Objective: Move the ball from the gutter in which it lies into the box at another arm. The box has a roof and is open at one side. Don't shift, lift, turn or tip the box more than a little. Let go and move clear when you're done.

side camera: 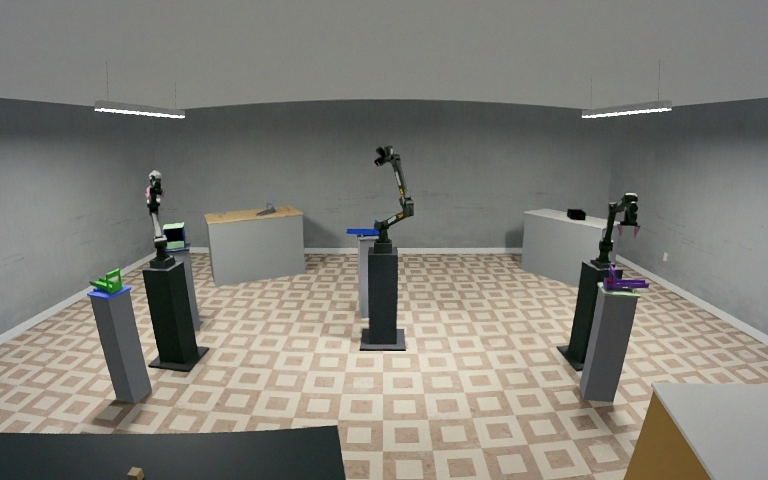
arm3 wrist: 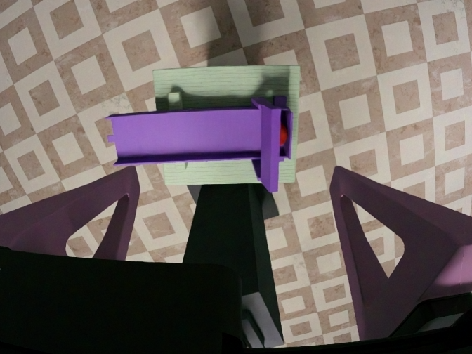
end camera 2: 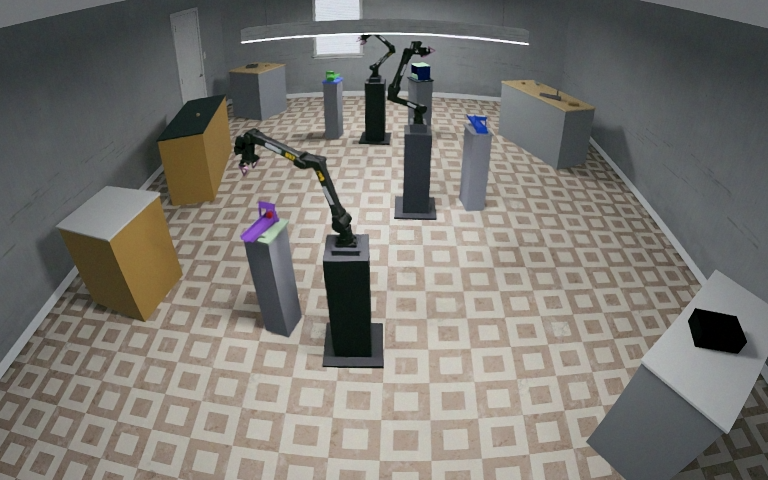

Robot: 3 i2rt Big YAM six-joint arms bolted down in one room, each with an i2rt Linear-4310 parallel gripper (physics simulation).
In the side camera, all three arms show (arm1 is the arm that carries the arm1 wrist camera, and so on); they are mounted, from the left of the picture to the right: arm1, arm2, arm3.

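The red ball (arm3 wrist: 283, 134) (end camera 2: 269, 215) lies at the crossbar end of the purple gutter (arm3 wrist: 190, 135) (end camera 2: 257, 228) (side camera: 633, 284), partly hidden by the crossbar in the wrist view. Arm3's gripper (arm3 wrist: 236, 170) (side camera: 628, 233) is open and empty, pointing down above the gutter, which shows beyond the fingertips in the wrist view. The dark blue box (end camera 2: 420, 72) (side camera: 174, 236) with a light green roof stands on a pedestal behind arm1; its dark opening shows in the side camera. Arm1's gripper (side camera: 155, 194) is raised, its pink fingers apart. Arm2's gripper (side camera: 378, 157) is raised; its fingers are unclear.
The purple gutter stands on a light green plate (arm3 wrist: 215, 80) on a grey pedestal (end camera 2: 275, 283) (side camera: 608, 345). A green gutter (side camera: 107, 281) stands left of arm1, a blue gutter (end camera 2: 477, 124) (side camera: 361, 231) beside the middle arm. A black box (end camera 2: 717, 331) (side camera: 576, 214) stands on a white-topped table.
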